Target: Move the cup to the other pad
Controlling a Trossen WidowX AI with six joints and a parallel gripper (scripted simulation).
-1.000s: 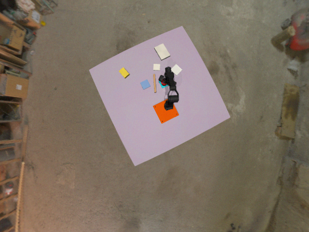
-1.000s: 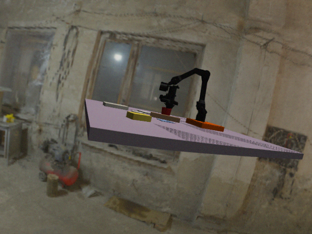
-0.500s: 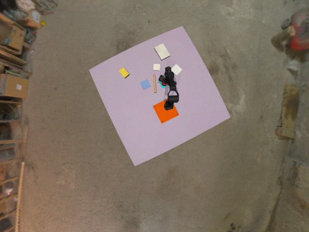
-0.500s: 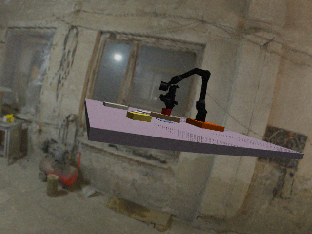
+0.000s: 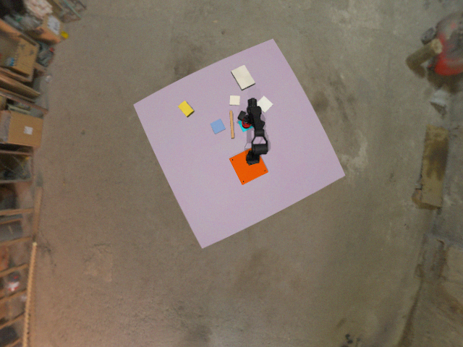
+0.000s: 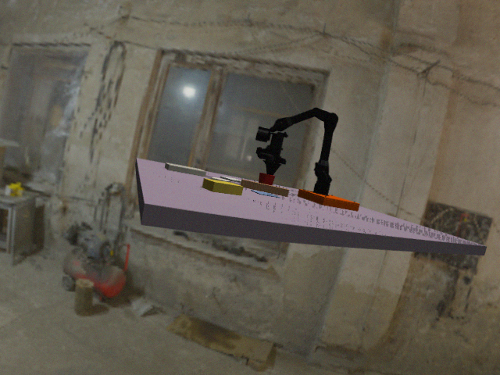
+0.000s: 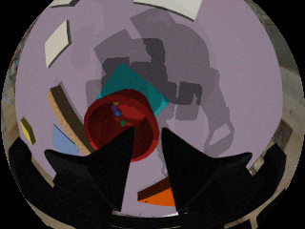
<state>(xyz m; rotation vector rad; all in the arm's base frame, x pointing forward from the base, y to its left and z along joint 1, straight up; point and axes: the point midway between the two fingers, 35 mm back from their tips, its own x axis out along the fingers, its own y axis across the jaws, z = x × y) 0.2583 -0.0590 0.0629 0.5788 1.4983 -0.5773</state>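
My gripper tip is now 2 cm short of the cup, 2 cm to the right of it and 3 cm above it. Round my gripper tip: wooden bar (5 cm ahead, 13 cm to the left, 6 cm below); blue pad (7 cm ahead, 23 cm to the left, 7 cm below); cyan pad (2 cm ahead, 2 cm to the left, 7 cm below).
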